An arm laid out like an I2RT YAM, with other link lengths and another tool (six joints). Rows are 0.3 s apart.
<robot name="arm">
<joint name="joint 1" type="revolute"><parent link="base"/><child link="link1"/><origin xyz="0 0 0.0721"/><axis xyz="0 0 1"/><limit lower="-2.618" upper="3.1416"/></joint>
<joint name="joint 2" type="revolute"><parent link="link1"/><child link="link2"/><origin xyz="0.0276 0.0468 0.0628"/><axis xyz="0 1 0"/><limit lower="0" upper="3.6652"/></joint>
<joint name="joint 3" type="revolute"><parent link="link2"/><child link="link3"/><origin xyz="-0.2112 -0.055 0"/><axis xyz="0 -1 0"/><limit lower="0" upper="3.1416"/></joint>
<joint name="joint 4" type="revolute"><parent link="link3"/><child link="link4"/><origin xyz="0.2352 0.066 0.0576"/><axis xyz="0 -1 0"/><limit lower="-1.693" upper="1.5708"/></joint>
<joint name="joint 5" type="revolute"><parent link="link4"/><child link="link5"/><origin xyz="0.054 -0.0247 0.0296"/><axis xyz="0 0 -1"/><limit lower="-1.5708" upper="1.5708"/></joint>
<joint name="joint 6" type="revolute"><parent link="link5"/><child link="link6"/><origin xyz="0.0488 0 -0.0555"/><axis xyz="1 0 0"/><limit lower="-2.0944" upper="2.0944"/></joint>
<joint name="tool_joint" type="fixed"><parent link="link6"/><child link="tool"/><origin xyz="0.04 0 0.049" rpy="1.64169 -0.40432 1.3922"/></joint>
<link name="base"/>
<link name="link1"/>
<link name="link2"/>
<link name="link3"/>
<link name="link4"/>
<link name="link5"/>
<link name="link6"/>
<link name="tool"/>
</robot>
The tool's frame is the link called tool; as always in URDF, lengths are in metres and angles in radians.
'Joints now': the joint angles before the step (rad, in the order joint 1, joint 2, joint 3, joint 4, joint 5, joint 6). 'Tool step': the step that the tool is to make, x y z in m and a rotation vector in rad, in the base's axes. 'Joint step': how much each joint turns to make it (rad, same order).
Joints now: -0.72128, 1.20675, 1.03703, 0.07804, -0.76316, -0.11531
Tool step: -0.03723, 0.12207, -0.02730, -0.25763, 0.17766, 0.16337
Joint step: 0.29645, -0.34742, -0.16914, -0.40974, 0.19469, -0.35502
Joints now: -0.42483, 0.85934, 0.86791, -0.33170, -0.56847, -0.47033
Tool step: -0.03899, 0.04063, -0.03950, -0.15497, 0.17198, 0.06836
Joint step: 0.11343, -0.19792, -0.11144, -0.28599, 0.12575, -0.19414
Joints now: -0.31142, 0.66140, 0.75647, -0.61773, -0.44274, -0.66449
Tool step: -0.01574, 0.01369, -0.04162, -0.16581, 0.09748, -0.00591
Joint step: 0.09561, -0.10592, -0.12806, -0.06643, 0.18522, -0.10860
